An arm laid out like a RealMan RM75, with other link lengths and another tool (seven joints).
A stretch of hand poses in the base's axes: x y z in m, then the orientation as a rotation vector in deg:
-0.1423 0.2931 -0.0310 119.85 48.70 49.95
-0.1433 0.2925 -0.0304 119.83 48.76 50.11
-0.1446 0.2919 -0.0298 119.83 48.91 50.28
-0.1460 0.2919 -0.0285 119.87 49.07 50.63
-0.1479 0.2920 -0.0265 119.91 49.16 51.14
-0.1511 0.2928 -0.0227 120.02 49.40 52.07
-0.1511 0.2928 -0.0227 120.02 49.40 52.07
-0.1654 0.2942 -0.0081 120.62 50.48 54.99
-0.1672 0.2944 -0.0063 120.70 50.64 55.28
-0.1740 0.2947 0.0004 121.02 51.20 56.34
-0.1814 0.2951 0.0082 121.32 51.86 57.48
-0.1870 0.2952 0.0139 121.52 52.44 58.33
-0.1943 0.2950 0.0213 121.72 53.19 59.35
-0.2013 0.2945 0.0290 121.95 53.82 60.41
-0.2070 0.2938 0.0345 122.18 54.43 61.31
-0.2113 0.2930 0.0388 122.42 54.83 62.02
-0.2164 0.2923 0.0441 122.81 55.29 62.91
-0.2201 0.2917 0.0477 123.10 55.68 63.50
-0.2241 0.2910 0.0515 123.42 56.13 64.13
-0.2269 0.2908 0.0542 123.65 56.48 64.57
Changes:
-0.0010 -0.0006 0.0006 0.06 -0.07 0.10
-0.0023 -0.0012 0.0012 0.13 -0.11 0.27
-0.0037 -0.0012 0.0025 0.33 -0.22 0.51
-0.0056 -0.0011 0.0045 0.60 -0.44 0.76
-0.0088 -0.0003 0.0083 1.14 -0.79 1.28
-0.0088 -0.0003 0.0083 1.14 -0.79 1.28
-0.0231 0.0011 0.0229 3.02 -1.62 3.10
-0.0249 0.0013 0.0247 3.22 -1.67 3.32
-0.0317 0.0016 0.0314 3.99 -1.85 4.09
-0.0391 0.0020 0.0392 4.78 -2.04 4.97
-0.0447 0.0021 0.0449 5.35 -2.16 5.68
-0.0520 0.0019 0.0523 6.01 -2.30 6.57
-0.0590 0.0014 0.0600 6.72 -2.48 7.39
-0.0647 0.0007 0.0655 7.35 -2.58 8.14
-0.0690 -0.0001 0.0698 7.90 -2.67 8.67
-0.0741 -0.0008 0.0751 8.66 -2.74 9.30
-0.0778 -0.0014 0.0787 9.19 -2.74 9.77
-0.0818 -0.0021 0.0825 9.76 -2.72 10.29
-0.0846 -0.0023 0.0852 10.17 -2.68 10.69

